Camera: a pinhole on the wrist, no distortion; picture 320 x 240 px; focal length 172.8 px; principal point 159.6 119.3 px. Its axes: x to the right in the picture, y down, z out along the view. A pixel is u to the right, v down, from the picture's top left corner.
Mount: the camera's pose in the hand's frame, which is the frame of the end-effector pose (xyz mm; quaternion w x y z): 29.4 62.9 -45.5 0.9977 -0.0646 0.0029 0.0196
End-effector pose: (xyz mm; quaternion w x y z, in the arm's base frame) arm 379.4 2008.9 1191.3 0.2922 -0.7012 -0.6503 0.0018
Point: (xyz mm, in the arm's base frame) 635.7 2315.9 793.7
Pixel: 218 228
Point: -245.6 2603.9 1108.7
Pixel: outside the picture
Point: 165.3 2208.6 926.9
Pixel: 164 34
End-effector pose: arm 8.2 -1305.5 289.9 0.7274 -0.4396 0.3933 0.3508
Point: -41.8 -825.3 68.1
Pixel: 251 189
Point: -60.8 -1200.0 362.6
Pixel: 32 112
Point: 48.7 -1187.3 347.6
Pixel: 112 22
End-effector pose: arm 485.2 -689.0 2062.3 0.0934 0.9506 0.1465 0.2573
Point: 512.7 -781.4 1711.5
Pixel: 61 72
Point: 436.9 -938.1 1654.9
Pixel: 11 128
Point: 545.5 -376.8 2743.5
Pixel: behind the camera
